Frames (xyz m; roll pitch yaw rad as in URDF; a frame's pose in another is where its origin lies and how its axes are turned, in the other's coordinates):
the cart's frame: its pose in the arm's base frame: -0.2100 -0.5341 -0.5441 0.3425 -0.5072 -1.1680
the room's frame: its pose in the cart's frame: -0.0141 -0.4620 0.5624 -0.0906 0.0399 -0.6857
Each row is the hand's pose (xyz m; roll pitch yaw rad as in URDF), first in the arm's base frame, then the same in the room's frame.
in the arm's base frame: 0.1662 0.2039 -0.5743 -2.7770 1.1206 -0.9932
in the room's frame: -1.0577 0.6384 -0.5446 1.9046 1.3484 -0.7835
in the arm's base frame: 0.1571 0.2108 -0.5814 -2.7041 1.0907 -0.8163
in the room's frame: -1.0634 0.6262 -0.5454 1.9653 1.4290 -0.6352
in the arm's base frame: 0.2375 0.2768 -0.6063 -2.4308 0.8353 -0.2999
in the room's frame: -1.1488 0.6770 -0.5851 -2.0120 1.3081 1.8395
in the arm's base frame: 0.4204 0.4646 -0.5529 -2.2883 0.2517 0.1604
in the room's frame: -1.3619 0.8380 -0.5699 -1.9047 0.6213 2.0872
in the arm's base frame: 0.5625 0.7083 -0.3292 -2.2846 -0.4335 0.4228
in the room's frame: -1.5929 1.0338 -0.3752 -1.8799 -0.1100 2.0714
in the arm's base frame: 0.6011 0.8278 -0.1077 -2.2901 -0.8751 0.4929
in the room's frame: -1.6817 1.1536 -0.1688 -1.7936 -0.5326 1.9231
